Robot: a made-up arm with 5 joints.
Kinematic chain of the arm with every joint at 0, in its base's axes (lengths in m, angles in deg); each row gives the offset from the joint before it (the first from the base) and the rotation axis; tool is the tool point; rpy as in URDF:
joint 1: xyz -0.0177 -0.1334 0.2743 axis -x
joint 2: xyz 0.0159 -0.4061 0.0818 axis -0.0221 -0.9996 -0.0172
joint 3: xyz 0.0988 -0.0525 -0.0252 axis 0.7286 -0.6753 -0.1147
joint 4: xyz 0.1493 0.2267 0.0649 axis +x
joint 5: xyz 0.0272 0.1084 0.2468 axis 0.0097 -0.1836 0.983
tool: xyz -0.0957 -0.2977 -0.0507 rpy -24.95 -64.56 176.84
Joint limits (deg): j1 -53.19..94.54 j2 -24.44..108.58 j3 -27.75..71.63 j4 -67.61..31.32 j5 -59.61..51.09
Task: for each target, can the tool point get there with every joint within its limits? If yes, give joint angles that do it. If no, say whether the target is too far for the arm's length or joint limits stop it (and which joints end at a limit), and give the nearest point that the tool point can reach.
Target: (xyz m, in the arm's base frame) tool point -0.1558 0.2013 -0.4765
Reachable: no: joint limits stop it (at a limit: joint 1, joint 2, joint 3, joint 5) | nearest point -0.1428 -0.1535 -0.1625 | short by 0.474 m
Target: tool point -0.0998 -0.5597 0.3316
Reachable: yes | joints -31.44 43.30 -15.69 22.29 -36.96
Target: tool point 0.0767 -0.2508 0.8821
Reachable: yes | joints 22.35 58.24 -18.43 -4.33 33.82
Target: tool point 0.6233 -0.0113 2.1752
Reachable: no: too far | nearest point 0.2395 -0.0806 1.0958 | short by 1.148 m
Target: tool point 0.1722 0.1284 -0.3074
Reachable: no: joint limits stop it (at a limit: joint 1, joint 2, joint 3, joint 5) | nearest point -0.1139 -0.1879 -0.1940 | short by 0.441 m
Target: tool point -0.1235 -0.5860 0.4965
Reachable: yes | joints -15.63 12.14 27.26 -8.86 -34.92
